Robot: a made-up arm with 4 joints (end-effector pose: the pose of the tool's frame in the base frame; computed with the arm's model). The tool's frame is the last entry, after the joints.
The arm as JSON. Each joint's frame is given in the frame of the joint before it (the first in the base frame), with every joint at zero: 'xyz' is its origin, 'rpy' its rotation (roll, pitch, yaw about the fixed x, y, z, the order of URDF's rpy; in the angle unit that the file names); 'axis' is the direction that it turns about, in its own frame. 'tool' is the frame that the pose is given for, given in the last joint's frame.
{
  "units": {
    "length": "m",
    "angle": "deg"
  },
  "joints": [
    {
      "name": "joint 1",
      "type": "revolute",
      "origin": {
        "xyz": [
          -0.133,
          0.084,
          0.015
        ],
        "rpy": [
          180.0,
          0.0,
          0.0
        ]
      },
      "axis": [
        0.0,
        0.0,
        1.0
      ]
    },
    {
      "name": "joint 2",
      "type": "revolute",
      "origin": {
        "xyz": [
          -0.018,
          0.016,
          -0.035
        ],
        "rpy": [
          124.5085,
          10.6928,
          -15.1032
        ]
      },
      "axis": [
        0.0,
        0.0,
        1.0
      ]
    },
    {
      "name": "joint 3",
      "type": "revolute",
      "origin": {
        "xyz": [
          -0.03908,
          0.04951,
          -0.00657
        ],
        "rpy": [
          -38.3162,
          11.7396,
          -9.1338
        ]
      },
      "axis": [
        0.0,
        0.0,
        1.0
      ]
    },
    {
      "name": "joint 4",
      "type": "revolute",
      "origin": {
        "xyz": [
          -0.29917,
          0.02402,
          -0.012
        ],
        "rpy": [
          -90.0,
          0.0,
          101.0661
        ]
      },
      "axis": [
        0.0,
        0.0,
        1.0
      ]
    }
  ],
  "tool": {
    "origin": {
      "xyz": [
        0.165,
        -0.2,
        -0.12
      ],
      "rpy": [
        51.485,
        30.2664,
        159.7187
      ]
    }
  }
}
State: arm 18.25 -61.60 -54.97 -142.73
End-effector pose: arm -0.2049 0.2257 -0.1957 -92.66 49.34 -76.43
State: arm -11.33 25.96 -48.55 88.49
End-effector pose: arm -0.1209 -0.1370 -0.2997 -20.20 -62.42 74.99
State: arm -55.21 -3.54 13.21 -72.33
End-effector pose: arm -0.4181 0.0406 0.0912 134.26 -4.15 -13.51
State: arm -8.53 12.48 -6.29 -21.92
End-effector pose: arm -0.4263 0.2337 -0.1572 89.12 -51.21 15.89
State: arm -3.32 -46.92 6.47 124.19
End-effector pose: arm -0.2694 -0.0308 -0.2961 -46.78 -35.33 24.17
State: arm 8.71 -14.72 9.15 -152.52
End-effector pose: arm -0.3742 0.0236 0.1357 -107.98 47.20 53.70
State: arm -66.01 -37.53 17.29 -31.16
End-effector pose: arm -0.4580 0.1473 -0.0751 131.93 -28.14 21.06
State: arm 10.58 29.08 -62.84 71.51
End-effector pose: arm -0.1158 -0.0542 -0.3287 -16.69 -74.03 56.38
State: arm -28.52 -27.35 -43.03 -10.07
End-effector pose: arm -0.1247 0.3582 -0.2056 89.46 -114.91 52.37
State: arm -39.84 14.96 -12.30 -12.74
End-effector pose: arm -0.4393 0.0445 -0.2071 96.35 -29.29 48.80
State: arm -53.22 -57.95 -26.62 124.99
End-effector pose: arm -0.0199 0.0197 -0.3102 -36.10 -81.79 31.37
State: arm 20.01 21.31 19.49 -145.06
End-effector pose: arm -0.2450 0.0359 0.2527 -102.02 66.56 101.24
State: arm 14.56 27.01 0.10 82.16
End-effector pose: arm -0.4698 -0.0946 -0.1875 -4.85 -10.13 52.51
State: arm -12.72 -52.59 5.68 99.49
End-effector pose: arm -0.1646 0.0437 -0.3617 -23.44 -58.59 25.72
